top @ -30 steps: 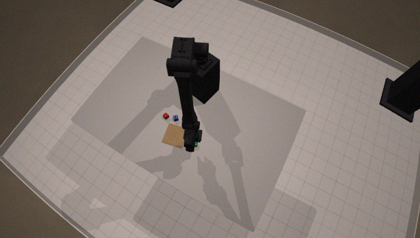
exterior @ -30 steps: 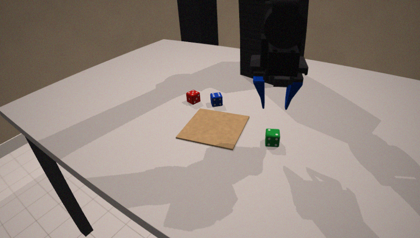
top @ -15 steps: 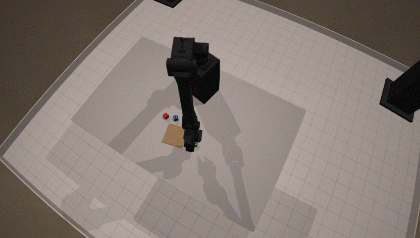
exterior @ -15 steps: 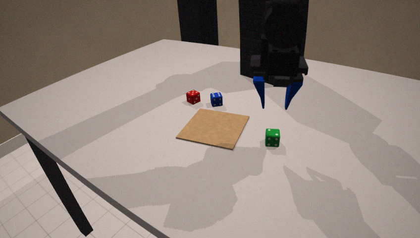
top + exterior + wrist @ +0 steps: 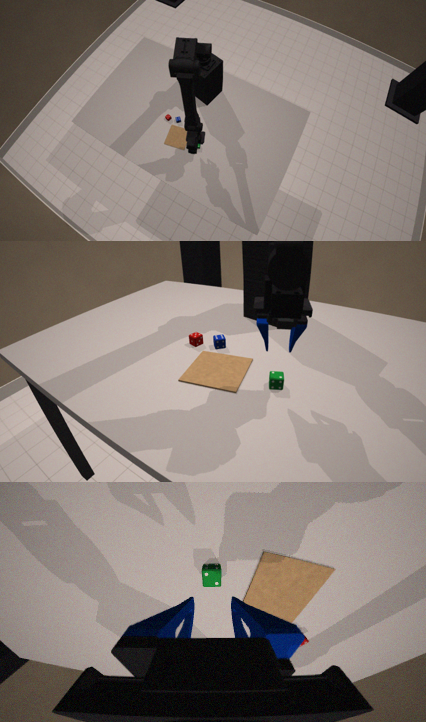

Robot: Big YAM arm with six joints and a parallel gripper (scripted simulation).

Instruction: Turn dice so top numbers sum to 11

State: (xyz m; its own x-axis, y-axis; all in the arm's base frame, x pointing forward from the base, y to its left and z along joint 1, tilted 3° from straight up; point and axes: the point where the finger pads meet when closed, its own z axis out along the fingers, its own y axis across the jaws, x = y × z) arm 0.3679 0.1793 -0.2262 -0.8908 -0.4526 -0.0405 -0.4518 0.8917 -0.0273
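Right now my hand is 8 cm above the green die. From my hand the other things lie so: tan mat: 14 cm to the right, 10 cm below, 2 cm ahead; red die: 28 cm to the right, 8 cm below, 5 cm behind; blue die: 21 cm to the right, 8 cm below, 8 cm behind.
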